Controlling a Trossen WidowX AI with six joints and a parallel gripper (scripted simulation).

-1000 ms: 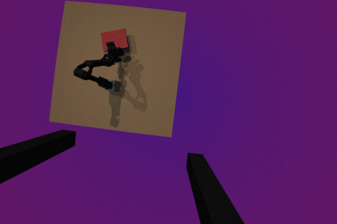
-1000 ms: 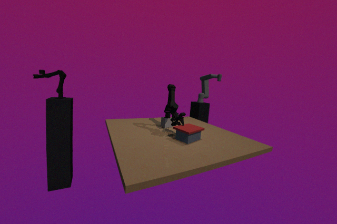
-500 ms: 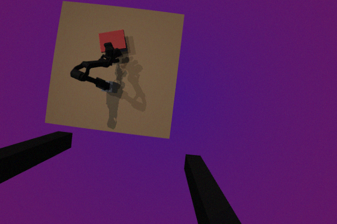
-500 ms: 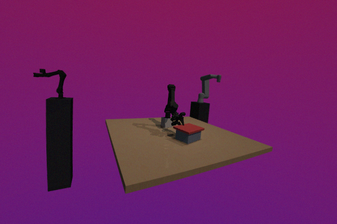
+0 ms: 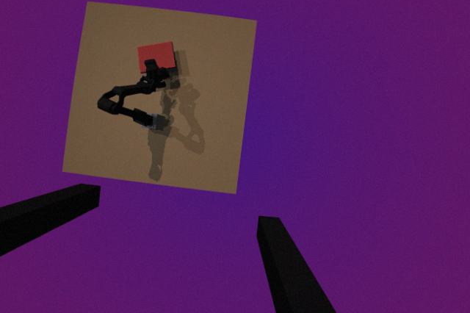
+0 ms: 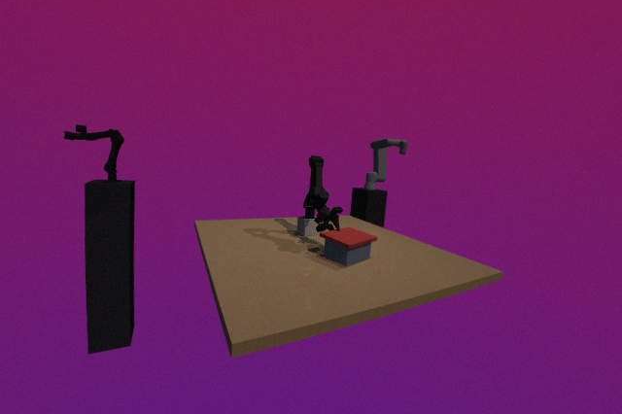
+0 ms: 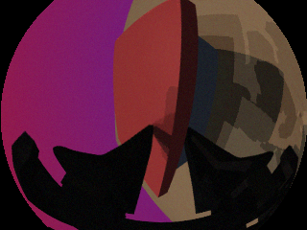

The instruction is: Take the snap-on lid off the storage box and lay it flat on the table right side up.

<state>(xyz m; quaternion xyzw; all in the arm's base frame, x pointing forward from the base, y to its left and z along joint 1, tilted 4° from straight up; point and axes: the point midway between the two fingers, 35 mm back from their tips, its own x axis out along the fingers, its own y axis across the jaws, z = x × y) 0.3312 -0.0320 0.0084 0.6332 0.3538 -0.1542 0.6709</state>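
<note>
My gripper tip is now 70 mm short of the red lid and 20 mm to the right of it. The rest, counted from my gripper tip: blue-grey storage box: 70 mm ahead, 20 mm to the left, 50 mm below.
</note>
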